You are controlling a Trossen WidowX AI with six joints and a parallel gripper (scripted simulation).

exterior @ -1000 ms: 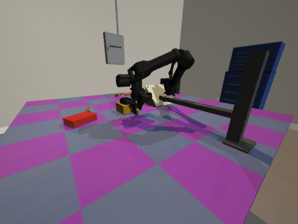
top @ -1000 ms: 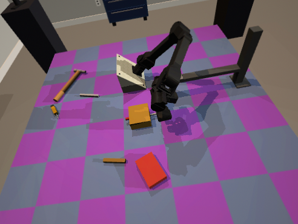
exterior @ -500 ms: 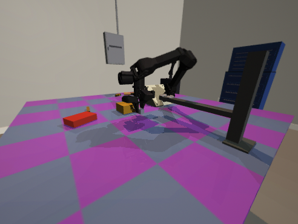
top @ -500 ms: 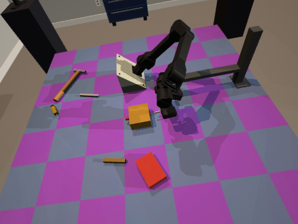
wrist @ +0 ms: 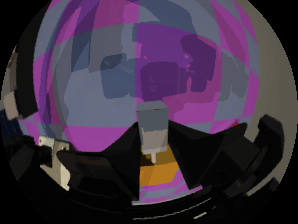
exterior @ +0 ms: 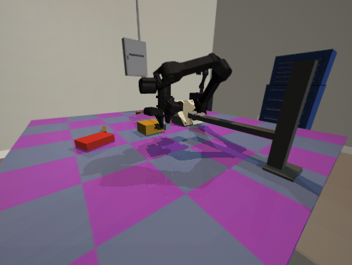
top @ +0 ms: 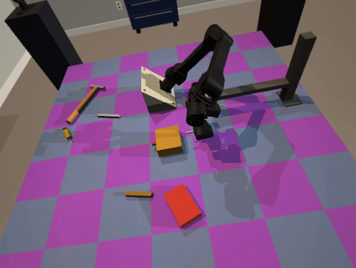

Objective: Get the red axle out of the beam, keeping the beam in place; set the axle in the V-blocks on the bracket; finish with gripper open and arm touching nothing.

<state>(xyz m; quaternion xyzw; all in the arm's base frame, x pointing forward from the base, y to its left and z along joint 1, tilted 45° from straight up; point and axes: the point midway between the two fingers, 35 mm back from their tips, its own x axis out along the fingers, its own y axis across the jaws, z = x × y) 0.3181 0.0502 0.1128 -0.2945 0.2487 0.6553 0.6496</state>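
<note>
Right now the orange beam is 130 mm to the right of my gripper tip and 20 mm below it. From my gripper tip the other things lie so: orange stick: 270 mm to the right, 200 mm ahead, 40 mm below; then pale grey stub: 20 mm to the right, 10 mm above; then flat red block: 270 mm ahead, 120 mm to the right, 30 mm below.
</note>
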